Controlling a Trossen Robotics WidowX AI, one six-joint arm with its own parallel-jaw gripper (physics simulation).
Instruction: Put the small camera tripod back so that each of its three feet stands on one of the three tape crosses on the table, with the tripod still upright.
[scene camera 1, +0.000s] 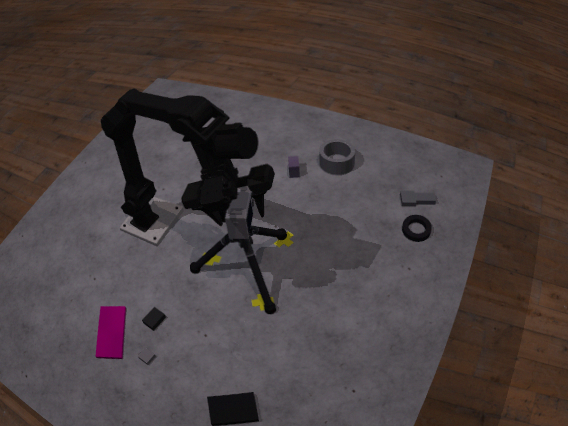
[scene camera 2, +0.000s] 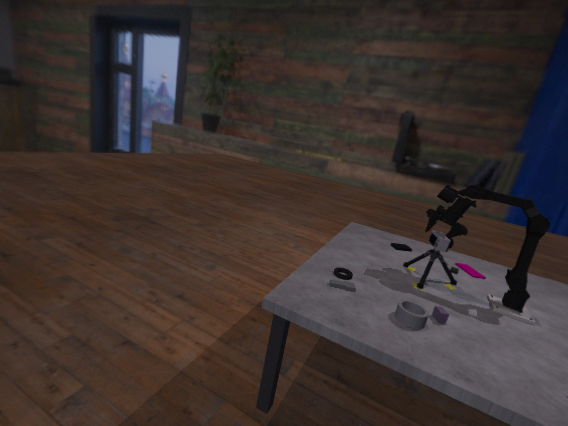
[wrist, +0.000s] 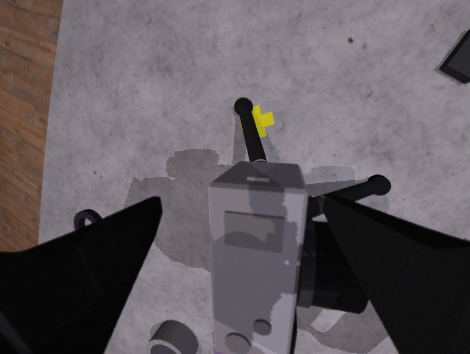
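Seen in the pictures: gripper, fingertip midpoint: (scene camera 1: 241, 220) (scene camera 2: 434, 235) (wrist: 243, 203); arm's base at its link origin: (scene camera 1: 144, 220) (scene camera 2: 512, 306).
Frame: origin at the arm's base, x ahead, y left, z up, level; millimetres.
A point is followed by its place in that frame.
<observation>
The tripod (scene camera 1: 257, 277) @(x 401, y -22, z 60 mm) (scene camera 2: 427, 269) @(x 339, y 104, z 62 mm) with its grey camera head (scene camera 1: 239, 225) @(x 366, y -12, z 199 mm) (scene camera 2: 442, 243) @(x 317, y 78, z 191 mm) (wrist: 252, 280) @(x 336, y 26, z 215 mm) stands upright. In scene camera 1 its front foot (scene camera 1: 270, 308) @(x 446, y -48, z 3 mm) is at the lower right of the front yellow cross (scene camera 1: 259, 301) @(x 407, y -37, z -12 mm). Its left foot (scene camera 1: 195, 267) @(x 230, y -48, z 6 mm) is left of and off the left cross (scene camera 1: 213, 259) @(x 272, y -23, z 46 mm). Its right foot (scene camera 1: 281, 233) @(x 349, y 145, z 10 mm) overlaps the upper left of the right cross (scene camera 1: 285, 240) @(x 354, y 148, z -8 mm). My gripper (scene camera 1: 241, 219) @(x 360, y 4, z 195 mm) (scene camera 2: 439, 233) @(x 360, y 4, z 195 mm) (wrist: 243, 203) @(x 360, y 4, z 195 mm) is wide open and empty, pointing down, its fingers either side of the head in the wrist view. Whether they touch it is unclear.
A grey cup (scene camera 1: 337, 166) @(x 353, y 416, z 19 mm) and purple block (scene camera 1: 294, 168) @(x 258, y 348, z 21 mm) lie beyond the tripod. A grey piece (scene camera 1: 418, 198) @(x 596, y 439, z 2 mm) and black ring (scene camera 1: 416, 237) @(x 646, y 309, z 1 mm) are at the right. A magenta slab (scene camera 1: 111, 332) @(x 166, y -323, z -6 mm), black block (scene camera 1: 154, 318) @(x 236, y -224, z 2 mm), grey chip (scene camera 1: 146, 357) @(x 288, y -321, z -1 mm) and black slab (scene camera 1: 233, 408) @(x 527, y -309, z 2 mm) lie nearer.
</observation>
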